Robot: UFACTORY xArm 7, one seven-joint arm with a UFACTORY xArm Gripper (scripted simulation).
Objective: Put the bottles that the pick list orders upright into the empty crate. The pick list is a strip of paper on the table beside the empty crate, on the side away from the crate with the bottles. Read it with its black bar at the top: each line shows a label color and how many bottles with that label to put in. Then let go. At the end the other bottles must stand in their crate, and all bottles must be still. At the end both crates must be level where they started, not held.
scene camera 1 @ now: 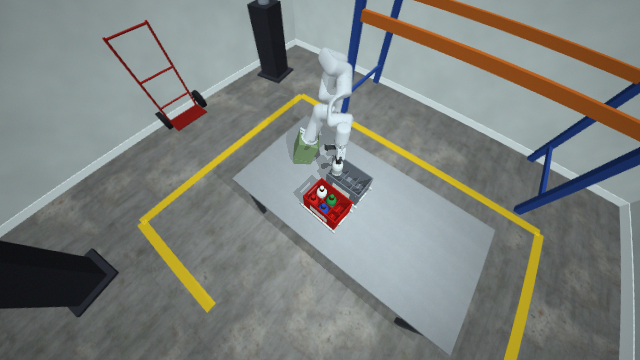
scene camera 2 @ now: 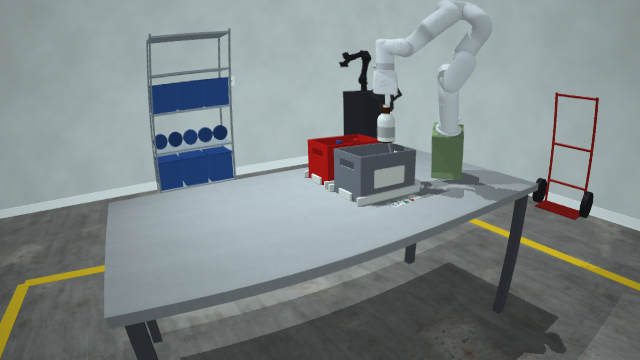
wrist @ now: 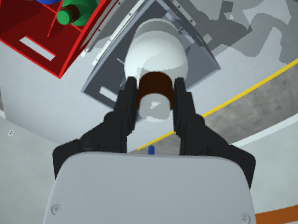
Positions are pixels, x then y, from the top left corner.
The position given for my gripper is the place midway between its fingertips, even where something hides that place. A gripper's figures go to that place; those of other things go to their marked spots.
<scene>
My gripper (scene camera 2: 386, 111): 154 cm from the lens. A grey crate (scene camera 2: 389, 170) is 142 cm from the lens.
</scene>
